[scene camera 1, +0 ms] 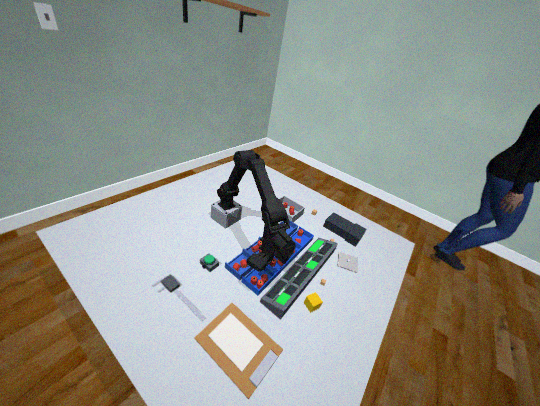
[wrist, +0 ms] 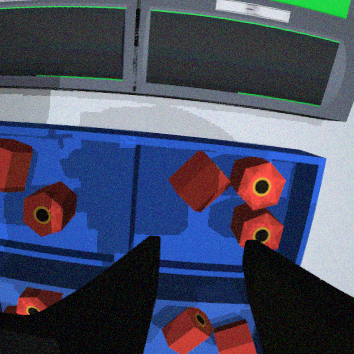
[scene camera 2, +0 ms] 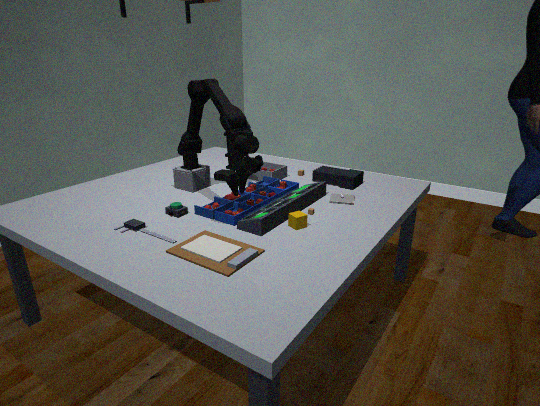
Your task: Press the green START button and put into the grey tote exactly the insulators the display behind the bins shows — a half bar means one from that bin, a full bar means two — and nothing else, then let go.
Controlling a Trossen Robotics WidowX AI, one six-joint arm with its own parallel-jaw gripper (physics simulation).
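My gripper (scene camera 1: pixel 259 262) (scene camera 2: pixel 237 193) (wrist: pixel 201 248) is partly open and empty, over the near end of the blue bins (scene camera 1: pixel 252 287) (scene camera 2: pixel 227 217) (wrist: pixel 105 180). In the wrist view the end bin beside the display holds three red insulators; one insulator (wrist: pixel 200 181) lies on its side, and the right fingertip overlaps another insulator (wrist: pixel 260 232). The dark display (scene camera 1: pixel 278 310) (scene camera 2: pixel 252 226) (wrist: pixel 200 94) shows three green bars; their exact lengths are hard to tell. The grey tote (scene camera 1: pixel 300 212) (scene camera 2: pixel 278 173) holds red insulators, exact number unclear. The green START button (scene camera 1: pixel 209 259) (scene camera 2: pixel 176 205) stands left of the bins.
A yellow cube (scene camera 1: pixel 313 301) (scene camera 2: pixel 297 220), a black box (scene camera 1: pixel 345 229) (scene camera 2: pixel 338 177), a pale plate (scene camera 1: pixel 348 262) (scene camera 2: pixel 342 199) and small tan cubes lie beyond the display. A clipboard (scene camera 1: pixel 210 341) (scene camera 2: pixel 180 251) and caliper (scene camera 1: pixel 170 283) (scene camera 2: pixel 134 224) lie nearer. A person (scene camera 1: pixel 500 205) (scene camera 2: pixel 522 120) stands right.
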